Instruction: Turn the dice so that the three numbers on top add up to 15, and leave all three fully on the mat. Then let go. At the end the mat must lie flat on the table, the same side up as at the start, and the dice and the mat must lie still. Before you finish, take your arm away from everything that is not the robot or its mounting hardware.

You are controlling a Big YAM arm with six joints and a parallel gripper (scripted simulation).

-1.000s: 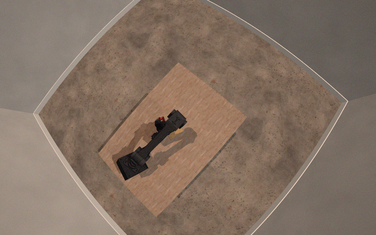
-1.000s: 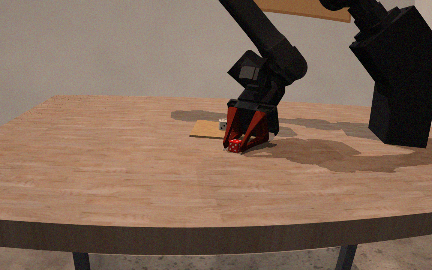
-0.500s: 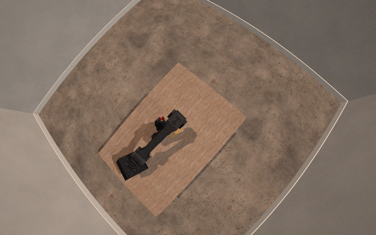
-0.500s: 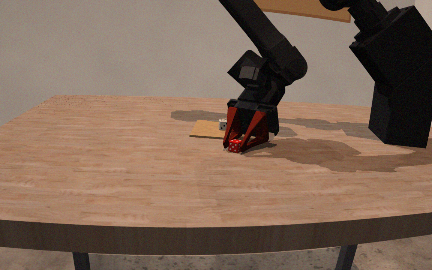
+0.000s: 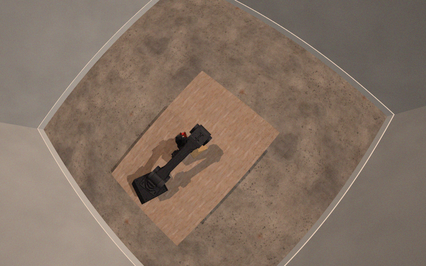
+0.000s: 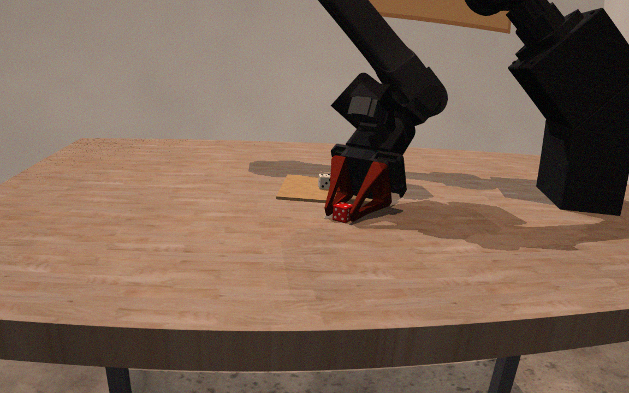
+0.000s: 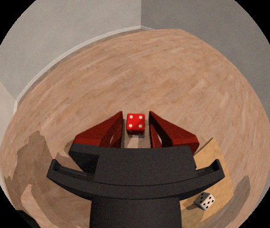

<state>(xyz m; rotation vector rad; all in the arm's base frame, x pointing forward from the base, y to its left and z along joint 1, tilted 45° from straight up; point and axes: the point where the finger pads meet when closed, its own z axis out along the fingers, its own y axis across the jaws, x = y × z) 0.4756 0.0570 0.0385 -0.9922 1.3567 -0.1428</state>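
Now: the red die right at my hand. From my hand the other things lie so: tan mat (5 cm behind, 14 cm to the right, 1 cm below); then black die (10 cm behind, 12 cm to the right); then white die (4 cm behind, 14 cm to the right).
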